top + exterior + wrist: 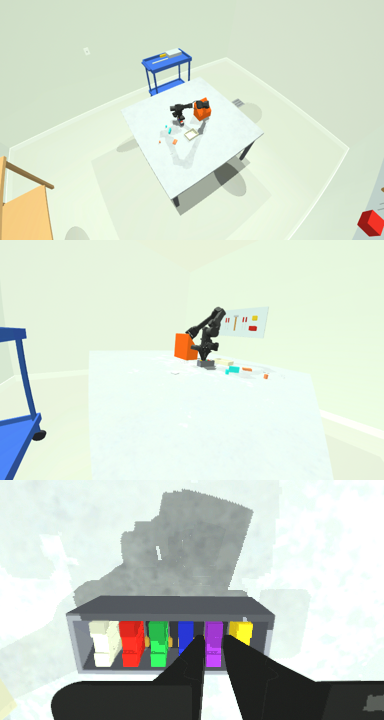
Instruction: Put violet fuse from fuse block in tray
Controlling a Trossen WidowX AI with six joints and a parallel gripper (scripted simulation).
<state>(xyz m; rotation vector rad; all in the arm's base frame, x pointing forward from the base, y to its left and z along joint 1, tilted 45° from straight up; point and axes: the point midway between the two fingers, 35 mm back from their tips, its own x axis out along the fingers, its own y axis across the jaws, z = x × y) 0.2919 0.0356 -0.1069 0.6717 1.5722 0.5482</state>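
Right now my gripper tip is 25 cm to the right of the cream tray, 3 cm above it and 1 cm past it.
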